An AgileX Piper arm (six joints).
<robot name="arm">
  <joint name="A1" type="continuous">
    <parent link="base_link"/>
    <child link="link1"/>
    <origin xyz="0 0 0.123" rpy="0 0 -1.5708"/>
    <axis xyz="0 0 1"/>
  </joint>
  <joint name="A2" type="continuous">
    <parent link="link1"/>
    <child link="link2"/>
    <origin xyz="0 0 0" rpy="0 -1.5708 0"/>
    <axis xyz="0 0 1"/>
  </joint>
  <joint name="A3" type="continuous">
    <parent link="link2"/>
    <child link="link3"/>
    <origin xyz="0.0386 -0.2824 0" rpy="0 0 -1.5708"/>
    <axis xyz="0 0 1"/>
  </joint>
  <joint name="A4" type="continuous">
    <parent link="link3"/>
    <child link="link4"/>
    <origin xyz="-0.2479 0.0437 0" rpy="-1.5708 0 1.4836"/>
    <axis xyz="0 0 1"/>
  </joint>
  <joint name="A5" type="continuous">
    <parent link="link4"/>
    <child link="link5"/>
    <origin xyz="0 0 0" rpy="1.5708 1.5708 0"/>
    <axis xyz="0 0 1"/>
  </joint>
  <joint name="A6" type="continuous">
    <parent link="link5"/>
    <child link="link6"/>
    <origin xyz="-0.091 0 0" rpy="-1.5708 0 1.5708"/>
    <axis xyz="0 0 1"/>
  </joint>
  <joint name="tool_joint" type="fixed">
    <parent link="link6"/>
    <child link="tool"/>
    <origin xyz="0 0 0" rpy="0 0 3.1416"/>
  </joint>
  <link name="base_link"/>
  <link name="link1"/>
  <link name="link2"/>
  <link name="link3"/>
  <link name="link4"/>
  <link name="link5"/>
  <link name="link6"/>
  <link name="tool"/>
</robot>
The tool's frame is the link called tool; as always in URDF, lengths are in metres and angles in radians. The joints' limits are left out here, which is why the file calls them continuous.
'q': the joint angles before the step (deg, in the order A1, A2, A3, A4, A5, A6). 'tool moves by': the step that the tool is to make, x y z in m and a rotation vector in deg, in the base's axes. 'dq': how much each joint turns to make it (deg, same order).
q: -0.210 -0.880 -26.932 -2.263 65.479 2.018
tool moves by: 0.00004 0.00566 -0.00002 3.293 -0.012 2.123
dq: 0.000 0.002 -0.001 3.918 -0.001 0.000
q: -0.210 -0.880 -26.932 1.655 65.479 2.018
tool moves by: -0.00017 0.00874 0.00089 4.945 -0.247 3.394
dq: -0.001 0.001 0.000 6.084 -0.215 -0.211
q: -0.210 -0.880 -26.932 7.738 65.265 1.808
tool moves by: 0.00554 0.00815 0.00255 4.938 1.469 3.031
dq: 0.000 2.282 0.001 5.853 -0.781 -0.151
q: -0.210 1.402 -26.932 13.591 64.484 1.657
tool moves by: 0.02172 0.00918 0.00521 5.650 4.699 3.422
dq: 0.004 7.961 -0.001 7.318 -2.924 -1.653
